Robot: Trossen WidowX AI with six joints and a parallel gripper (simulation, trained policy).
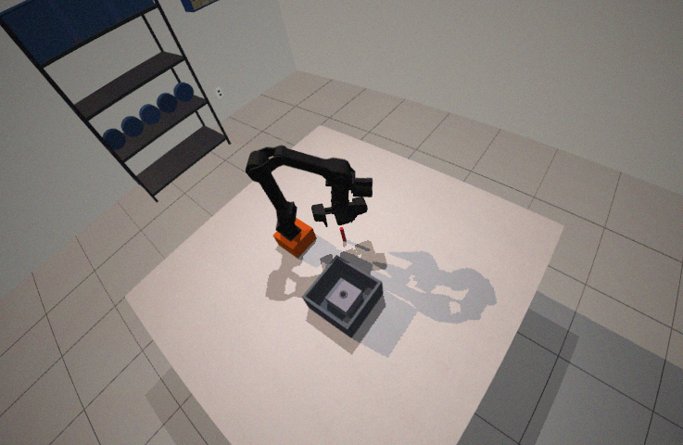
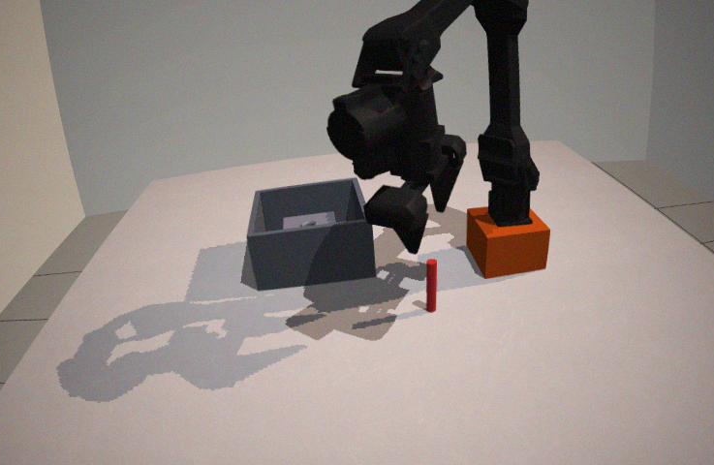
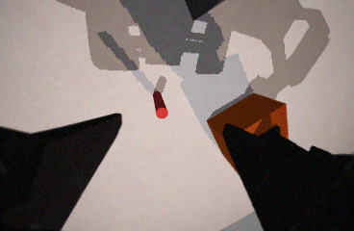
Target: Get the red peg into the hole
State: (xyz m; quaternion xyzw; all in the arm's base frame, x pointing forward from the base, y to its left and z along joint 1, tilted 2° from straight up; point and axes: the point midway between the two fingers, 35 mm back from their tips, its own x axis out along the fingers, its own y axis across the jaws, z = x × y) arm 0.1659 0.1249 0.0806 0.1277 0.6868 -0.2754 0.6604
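Now: the red peg 80 mm below my gripper tip and 10 mm to the left of it. From my gripper tip the other things lie so: grey plate (180 mm to the right, 170 mm ahead, 80 mm below); dark grey box (180 mm to the right, 170 mm ahead, 90 mm below).
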